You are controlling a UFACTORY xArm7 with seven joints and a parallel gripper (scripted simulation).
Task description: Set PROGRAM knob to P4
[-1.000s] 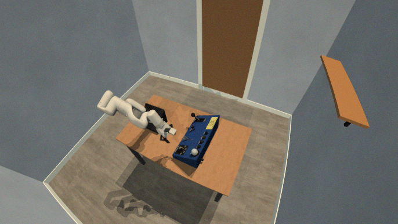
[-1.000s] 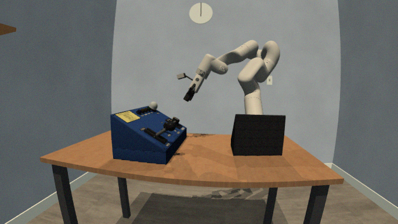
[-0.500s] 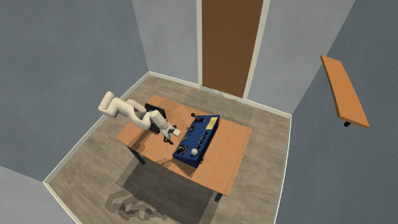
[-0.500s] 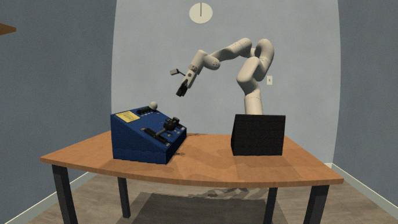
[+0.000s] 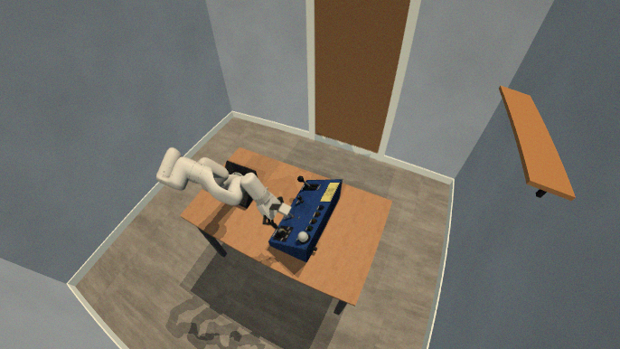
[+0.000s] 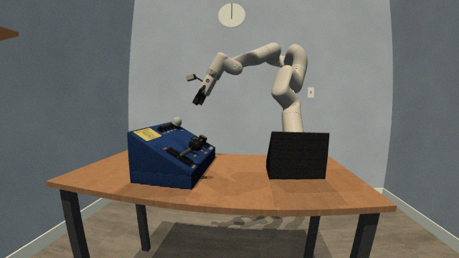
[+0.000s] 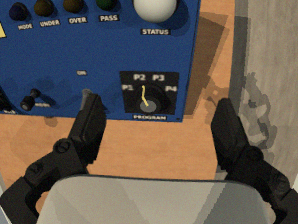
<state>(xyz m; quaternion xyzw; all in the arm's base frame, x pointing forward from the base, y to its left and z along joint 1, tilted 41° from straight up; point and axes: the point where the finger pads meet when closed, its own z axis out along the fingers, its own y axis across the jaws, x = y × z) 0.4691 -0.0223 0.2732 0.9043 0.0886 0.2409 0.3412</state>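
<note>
My gripper is now 30 mm past the check toggle, 140 mm to the right of it and 190 mm above it. The rest, counted from my hand: mode knob 30 mm behind, 260 mm to the left, 180 mm below; black lever 60 mm behind, 380 mm to the left, 180 mm below; blue console 200 mm to the left, 210 mm below.
</note>
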